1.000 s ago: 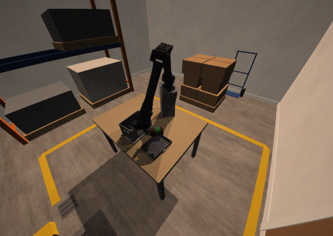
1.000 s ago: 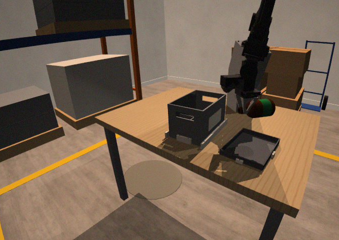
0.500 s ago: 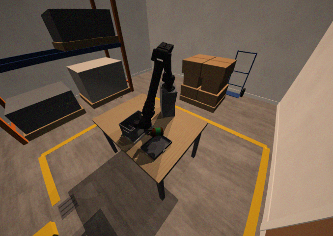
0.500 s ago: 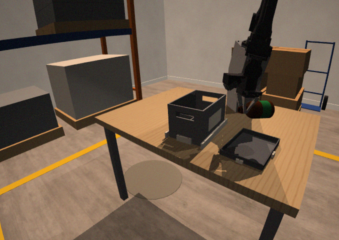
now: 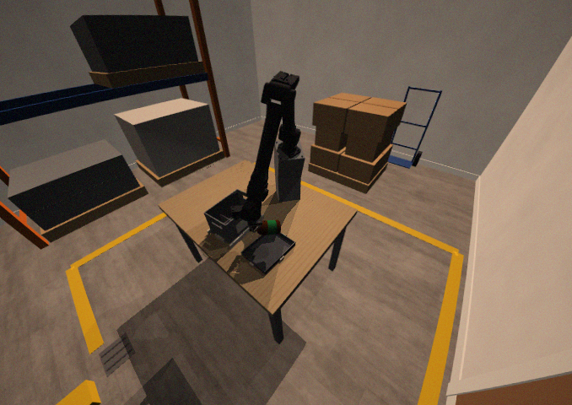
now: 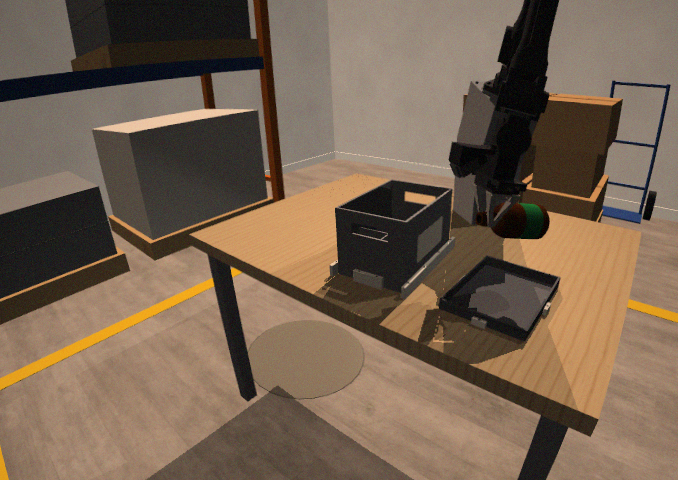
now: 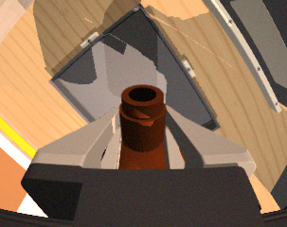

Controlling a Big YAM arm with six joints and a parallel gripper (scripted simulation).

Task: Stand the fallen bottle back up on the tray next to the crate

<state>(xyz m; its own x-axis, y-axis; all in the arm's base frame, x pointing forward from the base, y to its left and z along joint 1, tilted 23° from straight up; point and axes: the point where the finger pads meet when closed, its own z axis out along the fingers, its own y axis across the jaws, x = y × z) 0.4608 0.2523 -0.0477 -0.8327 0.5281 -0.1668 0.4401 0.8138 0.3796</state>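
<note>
The brown bottle lies 50 mm behind my hand, 20 mm to the left of it and 10 mm below it. Round my hand: tray (180 mm below, 50 mm behind, 30 mm to the left); then dark crate (260 mm to the right, 110 mm below, 10 mm behind).
</note>
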